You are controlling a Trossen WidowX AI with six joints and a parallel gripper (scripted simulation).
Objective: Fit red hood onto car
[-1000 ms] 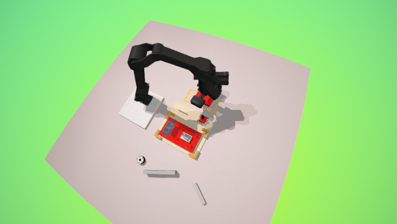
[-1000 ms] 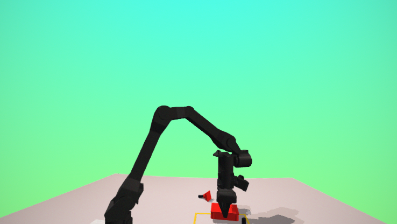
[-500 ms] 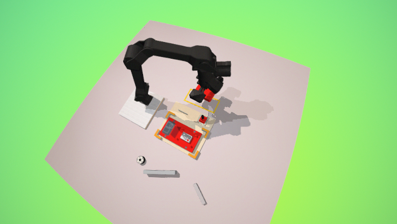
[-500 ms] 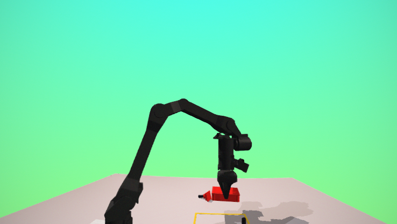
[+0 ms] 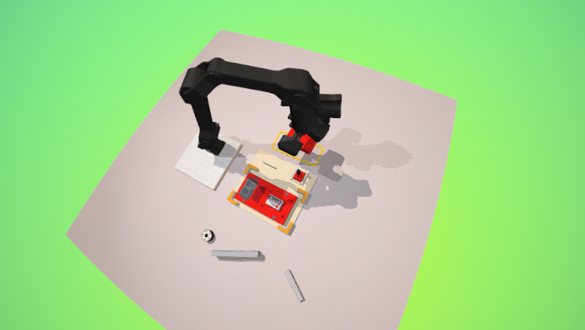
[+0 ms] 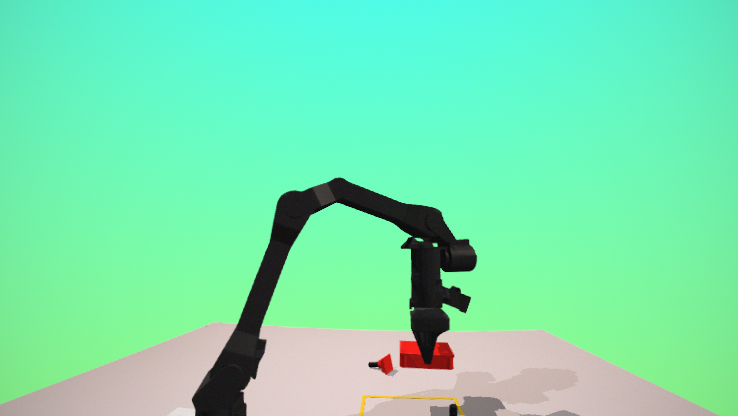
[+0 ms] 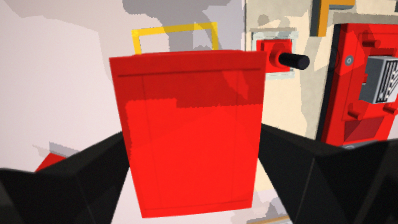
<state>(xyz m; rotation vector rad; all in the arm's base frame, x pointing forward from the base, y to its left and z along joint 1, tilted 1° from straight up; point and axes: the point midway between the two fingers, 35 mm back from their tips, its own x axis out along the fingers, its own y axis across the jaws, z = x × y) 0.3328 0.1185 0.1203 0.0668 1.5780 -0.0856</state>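
Now: gripper tip 3 cm short of the grey holder, 10 cm to the left of it and 7 cm above it. From my gripper tip the other things lie so: red hood 1 cm above; then grey twin bar 5 cm behind, 43 cm to the right, 8 cm below.
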